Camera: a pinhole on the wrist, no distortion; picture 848 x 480 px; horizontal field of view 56.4 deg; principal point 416.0 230.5 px. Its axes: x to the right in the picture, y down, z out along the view. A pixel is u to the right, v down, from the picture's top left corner.
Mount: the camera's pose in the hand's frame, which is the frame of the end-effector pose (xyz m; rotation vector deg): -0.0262 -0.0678 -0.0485 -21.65 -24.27 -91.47
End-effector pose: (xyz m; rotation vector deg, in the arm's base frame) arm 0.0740 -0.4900 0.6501 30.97 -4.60 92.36
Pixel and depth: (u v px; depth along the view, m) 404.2 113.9 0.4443
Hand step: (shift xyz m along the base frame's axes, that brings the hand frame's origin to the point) -0.0509 -0.2311 0.2991
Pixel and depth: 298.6 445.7 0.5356
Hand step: -0.1312 -0.0653 0.4551
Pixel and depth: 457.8 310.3 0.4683
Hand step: -0.0199 -0.1418 0.3722
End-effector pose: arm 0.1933 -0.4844 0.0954 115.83 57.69 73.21
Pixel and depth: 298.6 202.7 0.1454
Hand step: 0.0601 -0.0419 -0.0269
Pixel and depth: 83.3 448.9 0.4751
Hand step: 0.3828 -0.1122 0.1967
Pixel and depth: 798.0 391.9 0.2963
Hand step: 0.2477 0.0326 -0.1430
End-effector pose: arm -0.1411 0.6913 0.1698 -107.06 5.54 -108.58
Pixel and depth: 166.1 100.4 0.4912
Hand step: 0.3724 -0.1536 -0.1896
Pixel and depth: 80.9 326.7 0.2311
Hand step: 0.1390 -0.0864 -0.0352
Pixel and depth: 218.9 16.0 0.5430
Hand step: 0.4226 -0.1237 -0.2535
